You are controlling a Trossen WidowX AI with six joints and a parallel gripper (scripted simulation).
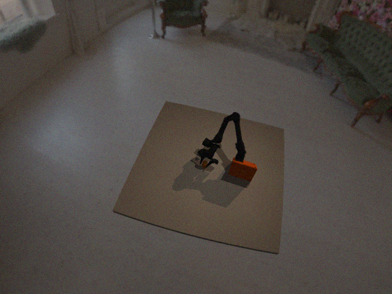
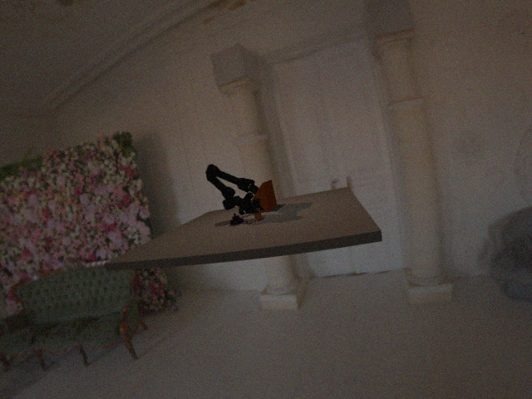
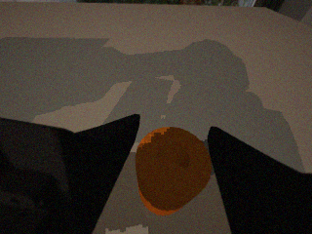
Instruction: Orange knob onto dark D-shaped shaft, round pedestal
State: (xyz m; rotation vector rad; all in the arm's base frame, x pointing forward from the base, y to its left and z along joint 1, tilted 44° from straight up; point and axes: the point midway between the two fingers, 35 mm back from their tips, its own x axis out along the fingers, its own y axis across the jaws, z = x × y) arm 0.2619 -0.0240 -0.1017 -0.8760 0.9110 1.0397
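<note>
Now: the orange knob 1 cm behind my gripper tip, 3 cm to the right of it and 2 cm below it. Round my gripper tip: dark round pedestal (3 cm ahead, 16 cm to the right, 2 cm below).
</note>
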